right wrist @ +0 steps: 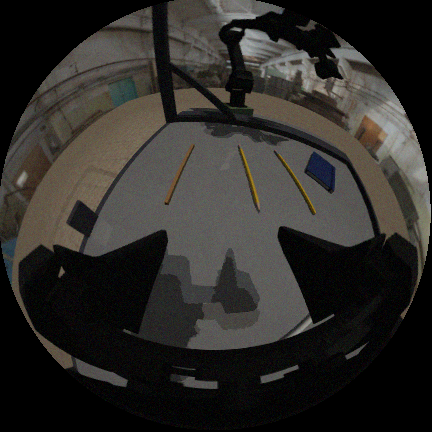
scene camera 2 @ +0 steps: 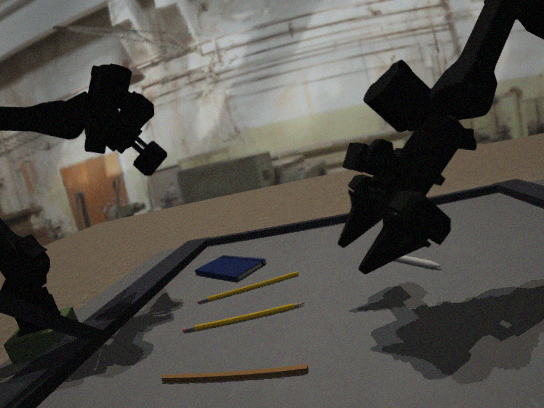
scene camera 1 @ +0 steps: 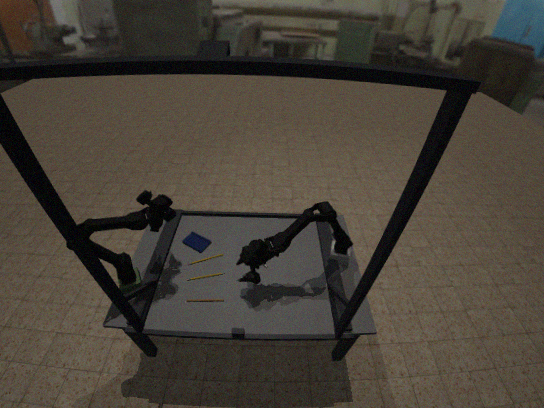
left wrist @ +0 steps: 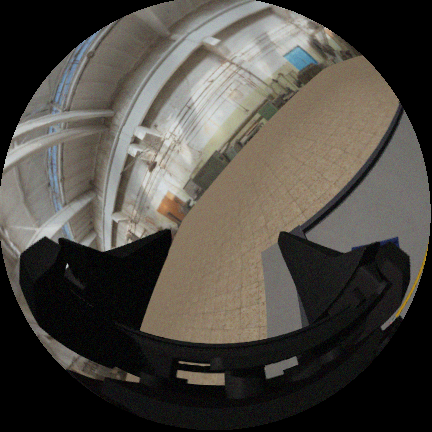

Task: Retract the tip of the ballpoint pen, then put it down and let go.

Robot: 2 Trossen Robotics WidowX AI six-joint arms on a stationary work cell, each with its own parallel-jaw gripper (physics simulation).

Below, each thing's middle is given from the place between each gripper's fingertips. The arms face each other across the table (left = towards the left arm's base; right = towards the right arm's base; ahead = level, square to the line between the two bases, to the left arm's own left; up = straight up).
Now: the blue notebook (scene camera 2: pixel 232 268) 4 cm behind my left hand, 14 cm to the right of it and 32 cm below it.
I see the blue notebook 290 mm ahead of my right hand, 210 mm to the left of it and 80 mm below it.
